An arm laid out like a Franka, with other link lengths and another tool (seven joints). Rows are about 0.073 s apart.
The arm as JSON. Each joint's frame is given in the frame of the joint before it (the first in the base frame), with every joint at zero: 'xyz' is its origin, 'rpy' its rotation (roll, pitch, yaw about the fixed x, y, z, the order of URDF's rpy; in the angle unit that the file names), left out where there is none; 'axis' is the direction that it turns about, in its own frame. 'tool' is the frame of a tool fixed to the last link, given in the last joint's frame.
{
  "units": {
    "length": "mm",
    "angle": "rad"
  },
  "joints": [
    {
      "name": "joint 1",
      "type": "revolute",
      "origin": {
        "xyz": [
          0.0,
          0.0,
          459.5
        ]
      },
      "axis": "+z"
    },
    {
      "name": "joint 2",
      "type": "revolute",
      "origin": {
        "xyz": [
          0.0,
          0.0,
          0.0
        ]
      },
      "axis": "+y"
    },
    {
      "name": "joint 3",
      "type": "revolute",
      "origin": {
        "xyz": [
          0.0,
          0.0,
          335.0
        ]
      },
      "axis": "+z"
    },
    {
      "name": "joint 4",
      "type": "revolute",
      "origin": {
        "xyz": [
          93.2,
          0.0,
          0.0
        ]
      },
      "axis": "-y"
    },
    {
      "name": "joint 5",
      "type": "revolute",
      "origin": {
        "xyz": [
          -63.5,
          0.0,
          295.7
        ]
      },
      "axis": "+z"
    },
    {
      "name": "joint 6",
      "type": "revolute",
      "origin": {
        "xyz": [
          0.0,
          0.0,
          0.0
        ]
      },
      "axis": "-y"
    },
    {
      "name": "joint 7",
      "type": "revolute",
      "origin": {
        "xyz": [
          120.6,
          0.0,
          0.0
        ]
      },
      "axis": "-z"
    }
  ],
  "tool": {
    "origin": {
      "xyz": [
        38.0,
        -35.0,
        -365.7
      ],
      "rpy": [
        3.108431,
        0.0,
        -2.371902
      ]
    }
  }
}
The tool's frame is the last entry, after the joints.
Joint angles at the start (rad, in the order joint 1, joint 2, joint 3, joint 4, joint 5, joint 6, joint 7):
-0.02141 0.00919 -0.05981 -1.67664 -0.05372 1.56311 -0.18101
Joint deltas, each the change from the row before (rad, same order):
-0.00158 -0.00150 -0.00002 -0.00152 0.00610 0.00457 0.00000
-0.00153 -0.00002 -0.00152 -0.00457 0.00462 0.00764 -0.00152
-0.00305 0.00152 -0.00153 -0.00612 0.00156 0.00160 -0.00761
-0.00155 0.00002 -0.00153 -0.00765 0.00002 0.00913 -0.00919
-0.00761 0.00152 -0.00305 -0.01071 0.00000 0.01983 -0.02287
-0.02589 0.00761 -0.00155 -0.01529 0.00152 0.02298 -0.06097
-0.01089 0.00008 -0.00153 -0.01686 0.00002 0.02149 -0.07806
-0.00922 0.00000 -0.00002 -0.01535 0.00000 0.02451 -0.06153
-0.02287 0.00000 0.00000 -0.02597 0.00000 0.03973 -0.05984
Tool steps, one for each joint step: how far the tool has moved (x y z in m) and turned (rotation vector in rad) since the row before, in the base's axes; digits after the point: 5 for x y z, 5 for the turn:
0.00125 0.00134 0.00039 0.00578 -0.00503 -0.00207
0.00121 0.00012 -0.00121 0.00452 -0.00341 -0.00174
-0.00171 -0.00132 -0.00327 0.00290 0.00613 0.00284
0.00077 -0.00120 -0.00219 0.00105 -0.00117 0.00641
0.00339 -0.00475 -0.00302 0.00196 -0.00685 0.01286
0.00204 -0.01124 -0.00797 0.00815 0.00151 0.03379
0.00273 -0.00312 -0.00489 0.00840 -0.00251 0.06595
0.00405 -0.00237 -0.00369 0.00544 -0.00750 0.05288
0.00387 -0.00978 -0.00620 0.00386 -0.01207 0.03824

